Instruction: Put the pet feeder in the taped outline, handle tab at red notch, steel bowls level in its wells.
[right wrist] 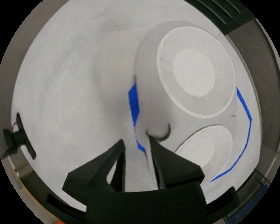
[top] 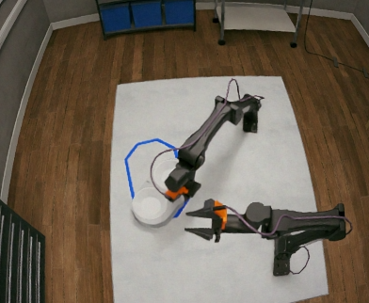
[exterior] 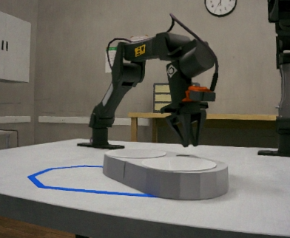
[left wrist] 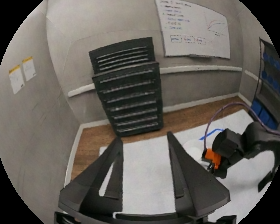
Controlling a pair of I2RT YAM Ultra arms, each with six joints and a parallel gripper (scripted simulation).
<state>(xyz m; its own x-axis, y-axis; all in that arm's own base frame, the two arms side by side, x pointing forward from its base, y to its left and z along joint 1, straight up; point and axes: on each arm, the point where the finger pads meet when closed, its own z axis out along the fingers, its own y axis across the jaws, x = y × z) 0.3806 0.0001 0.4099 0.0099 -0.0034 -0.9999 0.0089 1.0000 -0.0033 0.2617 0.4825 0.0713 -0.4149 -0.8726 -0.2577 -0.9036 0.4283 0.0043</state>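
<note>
Now: right hand 70 mm short of the grey pet feeder, 50 mm to the left of it and 50 mm above it. Also, from my right hand: blue tape outline (140 mm to the right, 100 mm ahead, 70 mm below); steel bowl (130 mm ahead, 40 mm below).
</note>
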